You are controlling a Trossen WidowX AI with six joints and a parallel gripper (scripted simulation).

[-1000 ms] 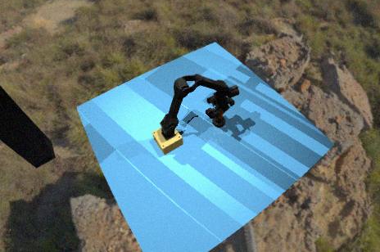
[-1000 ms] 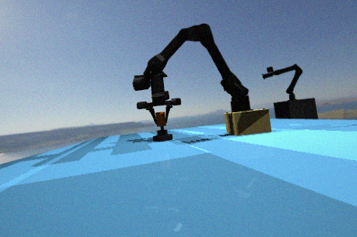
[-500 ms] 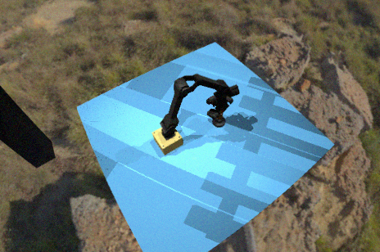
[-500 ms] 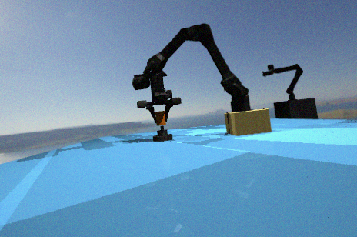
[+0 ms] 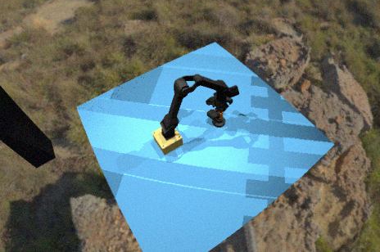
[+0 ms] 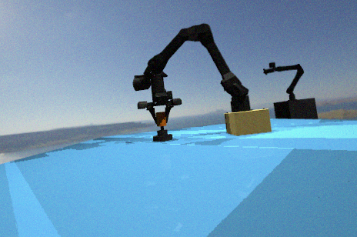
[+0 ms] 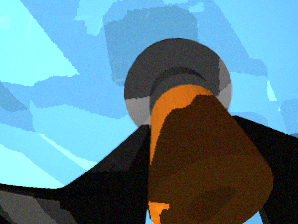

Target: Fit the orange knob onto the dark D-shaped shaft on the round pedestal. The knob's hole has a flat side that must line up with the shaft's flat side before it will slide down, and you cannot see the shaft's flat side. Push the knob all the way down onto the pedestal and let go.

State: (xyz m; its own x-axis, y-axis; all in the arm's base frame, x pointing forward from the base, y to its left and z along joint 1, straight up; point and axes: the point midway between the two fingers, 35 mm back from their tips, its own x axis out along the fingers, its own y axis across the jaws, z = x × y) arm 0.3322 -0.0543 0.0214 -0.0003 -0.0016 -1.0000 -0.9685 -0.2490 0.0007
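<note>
The orange knob is 20 mm above my gripper tip. Also, from my gripper tip: pedestal: 40 mm below.
</note>
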